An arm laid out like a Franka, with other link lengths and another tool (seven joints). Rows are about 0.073 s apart.
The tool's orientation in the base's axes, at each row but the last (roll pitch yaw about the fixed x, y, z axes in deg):
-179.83 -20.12 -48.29
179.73 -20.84 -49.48
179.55 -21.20 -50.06
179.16 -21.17 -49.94
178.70 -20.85 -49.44
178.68 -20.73 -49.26
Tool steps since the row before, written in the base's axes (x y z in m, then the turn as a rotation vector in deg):
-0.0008 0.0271 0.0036 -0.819 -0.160 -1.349
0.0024 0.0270 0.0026 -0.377 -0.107 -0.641
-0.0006 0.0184 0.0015 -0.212 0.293 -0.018
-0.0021 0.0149 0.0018 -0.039 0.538 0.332
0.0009 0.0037 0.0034 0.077 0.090 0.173
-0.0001 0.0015 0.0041 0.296 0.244 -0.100
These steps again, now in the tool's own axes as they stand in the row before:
-0.0183 -0.0175 -0.0105 -0.864 0.721 1.118
-0.0168 -0.0193 -0.0093 -0.381 0.354 0.543
-0.0130 -0.0113 -0.0067 -0.343 -0.025 -0.114
-0.0112 -0.0079 -0.0064 -0.287 -0.310 -0.472
-0.0009 -0.0030 -0.0040 0.044 -0.113 -0.171
0.0003 -0.0008 -0.0043 -0.028 -0.386 0.088

